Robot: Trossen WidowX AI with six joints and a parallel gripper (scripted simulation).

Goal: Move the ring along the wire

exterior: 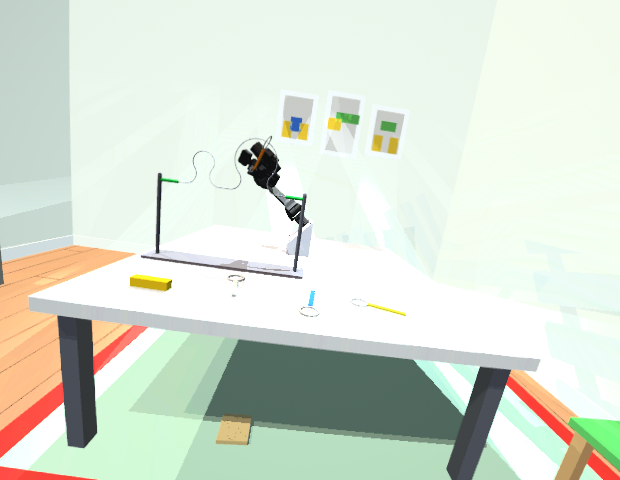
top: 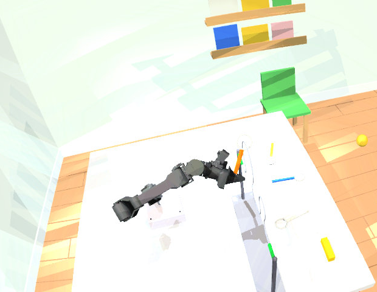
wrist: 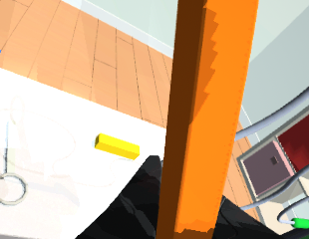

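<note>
The orange-handled ring lies 5 cm to the left of my gripper tip and 8 cm above it. Also, from my gripper tip: blue-handled ring 26 cm ahead, 32 cm to the left, 37 cm below; then yellow block 33 cm ahead, 15 cm to the right, 36 cm below; then white-handled ring 19 cm ahead, 6 cm to the left, 37 cm below.
</note>
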